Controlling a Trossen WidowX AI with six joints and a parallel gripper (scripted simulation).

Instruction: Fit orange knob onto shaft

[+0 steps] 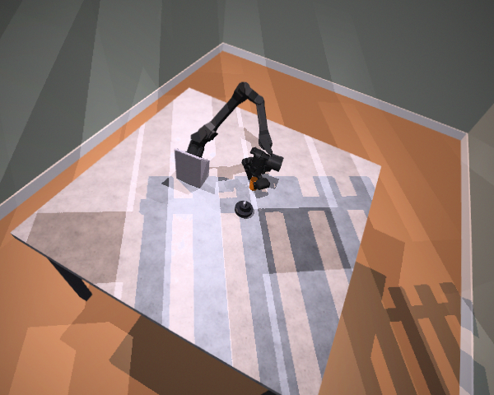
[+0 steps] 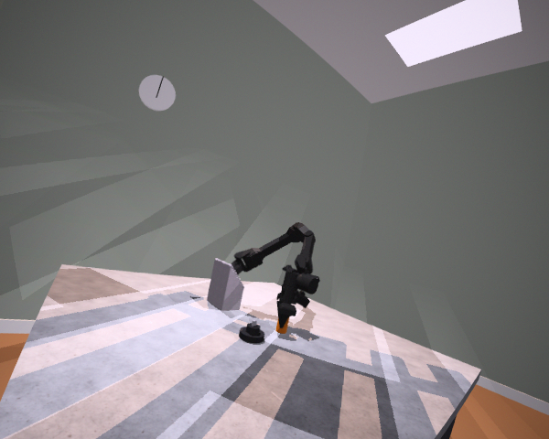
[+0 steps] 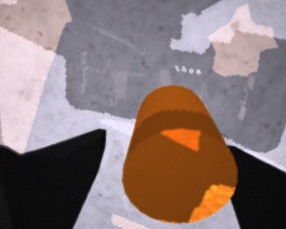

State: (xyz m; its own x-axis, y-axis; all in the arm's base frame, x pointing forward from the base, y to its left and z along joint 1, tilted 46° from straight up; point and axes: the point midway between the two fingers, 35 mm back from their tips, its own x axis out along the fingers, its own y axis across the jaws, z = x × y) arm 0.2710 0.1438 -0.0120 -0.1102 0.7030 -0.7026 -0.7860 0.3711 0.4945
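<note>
Right now the orange knob is 10 mm ahead of my gripper tip and 20 mm above it. From my gripper tip the other things lie so: round pedestal: 30 mm ahead, 150 mm to the right, 10 mm above.
</note>
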